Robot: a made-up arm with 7 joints. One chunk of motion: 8 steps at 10 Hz.
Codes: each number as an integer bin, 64 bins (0 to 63) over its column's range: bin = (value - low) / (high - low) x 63, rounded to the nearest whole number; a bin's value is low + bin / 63 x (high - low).
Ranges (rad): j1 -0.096..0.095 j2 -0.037..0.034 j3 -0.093..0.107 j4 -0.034..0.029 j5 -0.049..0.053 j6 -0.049..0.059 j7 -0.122..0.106
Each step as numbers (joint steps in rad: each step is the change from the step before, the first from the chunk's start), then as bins.
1 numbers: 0.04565 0.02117 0.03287 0.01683 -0.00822 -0.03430 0.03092
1 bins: 47 52 40 51 25 9 42
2 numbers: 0.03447 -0.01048 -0.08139 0.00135 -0.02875 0.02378 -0.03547
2 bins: 43 24 4 35 13 42 24
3 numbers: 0.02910 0.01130 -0.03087 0.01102 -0.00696 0.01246 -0.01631
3 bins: 41 43 20 45 26 36 29
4 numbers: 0.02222 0.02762 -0.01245 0.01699 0.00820 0.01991 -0.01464
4 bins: 39 57 25 51 35 40 30
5 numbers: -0.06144 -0.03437 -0.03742 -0.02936 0.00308 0.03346 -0.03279
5 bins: 11 2 18 5 32 48 25
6 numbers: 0.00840 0.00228 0.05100 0.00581 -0.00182 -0.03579 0.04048
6 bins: 34 35 45 40 29 8 45
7 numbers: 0.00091 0.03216 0.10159 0.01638 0.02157 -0.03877 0.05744
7 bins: 32 61 61 50 44 6 50
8 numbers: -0.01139 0.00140 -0.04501 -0.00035 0.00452 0.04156 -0.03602
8 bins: 28 34 15 34 33 53 24
